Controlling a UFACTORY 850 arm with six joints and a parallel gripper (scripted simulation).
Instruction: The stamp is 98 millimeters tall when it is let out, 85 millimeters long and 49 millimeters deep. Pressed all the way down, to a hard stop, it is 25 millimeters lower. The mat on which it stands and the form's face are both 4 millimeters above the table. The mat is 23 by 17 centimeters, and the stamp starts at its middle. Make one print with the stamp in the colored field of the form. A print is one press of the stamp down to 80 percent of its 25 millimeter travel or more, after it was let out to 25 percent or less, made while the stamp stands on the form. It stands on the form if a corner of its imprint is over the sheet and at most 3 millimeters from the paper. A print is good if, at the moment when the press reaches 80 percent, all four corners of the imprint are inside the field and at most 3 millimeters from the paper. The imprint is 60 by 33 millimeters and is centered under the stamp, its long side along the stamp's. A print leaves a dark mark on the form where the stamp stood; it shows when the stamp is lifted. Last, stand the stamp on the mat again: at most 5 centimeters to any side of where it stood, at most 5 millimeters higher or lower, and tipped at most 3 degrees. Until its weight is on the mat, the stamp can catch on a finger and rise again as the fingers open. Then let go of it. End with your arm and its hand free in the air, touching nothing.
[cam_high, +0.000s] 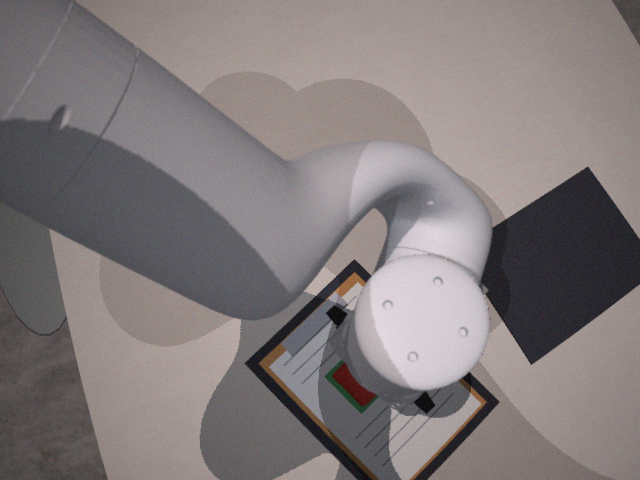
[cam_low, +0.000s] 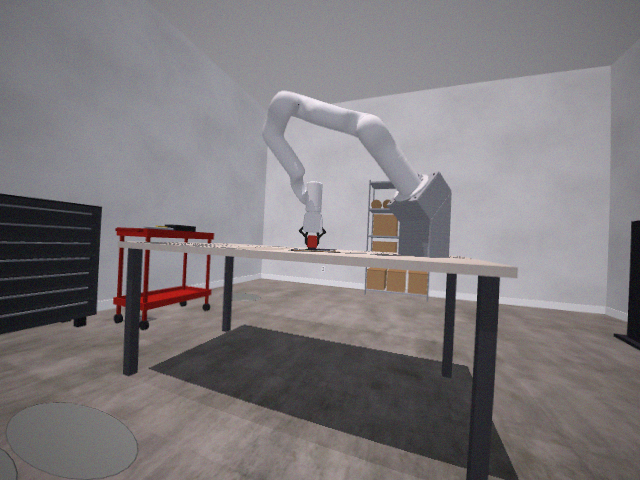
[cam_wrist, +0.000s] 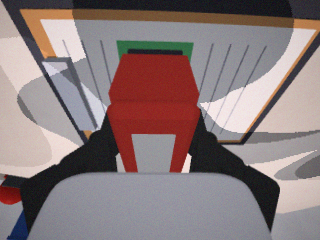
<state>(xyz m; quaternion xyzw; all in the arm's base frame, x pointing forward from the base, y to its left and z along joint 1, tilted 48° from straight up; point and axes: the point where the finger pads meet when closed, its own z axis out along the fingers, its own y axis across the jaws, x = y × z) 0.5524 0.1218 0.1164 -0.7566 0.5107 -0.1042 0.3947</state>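
Now: hand 10 mm above the red stamp. From my hand the other things lie so: form 10 mm behind, 10 mm to the left, 40 mm below; dark mat 80 mm ahead, 270 mm to the right, 40 mm below; dark stamp base 30 mm below.
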